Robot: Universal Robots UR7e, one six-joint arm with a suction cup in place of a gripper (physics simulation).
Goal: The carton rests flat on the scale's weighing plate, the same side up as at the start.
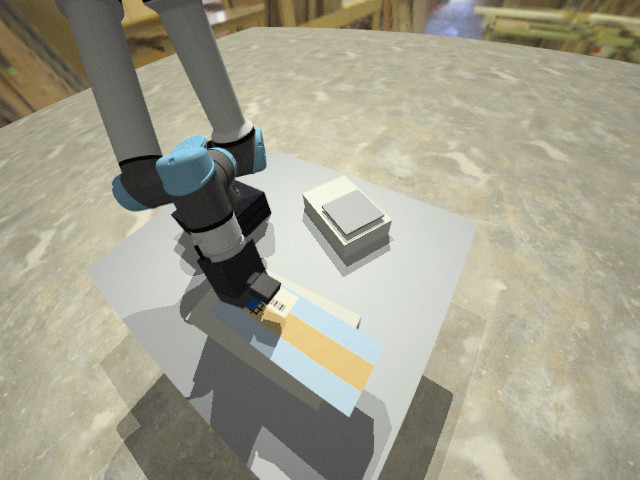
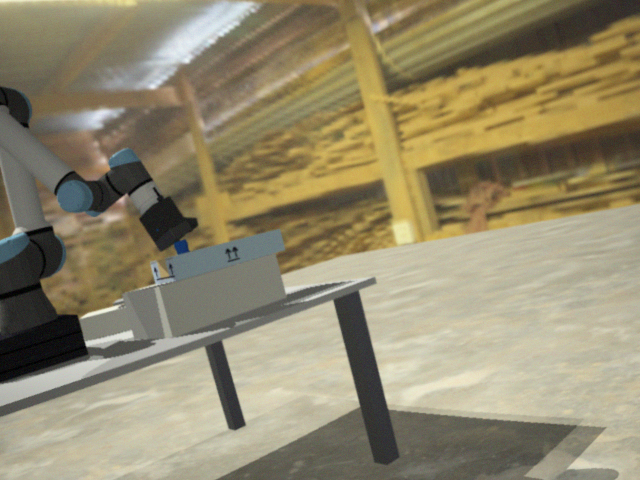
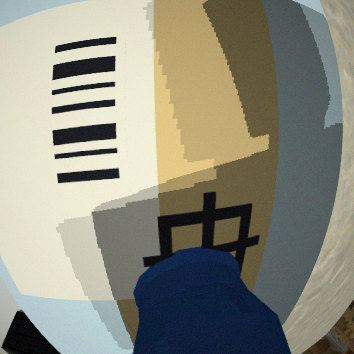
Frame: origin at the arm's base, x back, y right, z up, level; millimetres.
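Seen in the pictures: hand, its tool point: [image 1: 253, 305] [image 3: 193, 261]; arm's base, origin of its link: [image 2: 30, 325].
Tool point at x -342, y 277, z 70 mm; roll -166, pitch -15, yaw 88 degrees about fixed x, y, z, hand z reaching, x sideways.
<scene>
Pixels of each thing's top centre, then the offset from my tool point to it. Level surfaces: height alone.
- carton, centre of its top: [image 1: 289, 327] [image 2: 216, 244] dz +9, dx -94, dy +13 mm
- cream bin, centre of its top: [image 1: 269, 318] [image 2: 199, 273] dz -51, dx -25, dy +2 mm
- scale, centre of its top: [image 2: 123, 299] [image 1: 344, 201] dz -83, dx -49, dy -435 mm
- grey table, height of its surface: dz -171 mm
The carton [image 1: 325, 346] [image 2: 222, 257] [image 3: 215, 100], light blue with an orange stripe, a white barcode label and a black grid mark, lies in the cream bin [image 1: 258, 360] [image 2: 222, 297], label side up, its upper part above the rim. My suction cup [image 1: 252, 303] [image 2: 180, 251] [image 3: 192, 257], blue, is tilted and touches the carton's top near the end closest to the arm base, on the stripe over the grid mark. It is shut on the carton. The scale [image 1: 324, 193] stands apart from the bin; its grey weighing plate [image 1: 353, 211] is bare.
The black arm base [image 1: 253, 206] [image 2: 41, 343] stands on the grey table [image 1: 423, 242] [image 2: 330, 290], near the bin. The scale is beside the base, across from the bin. The table's edge is close to the bin's outer long side.
</scene>
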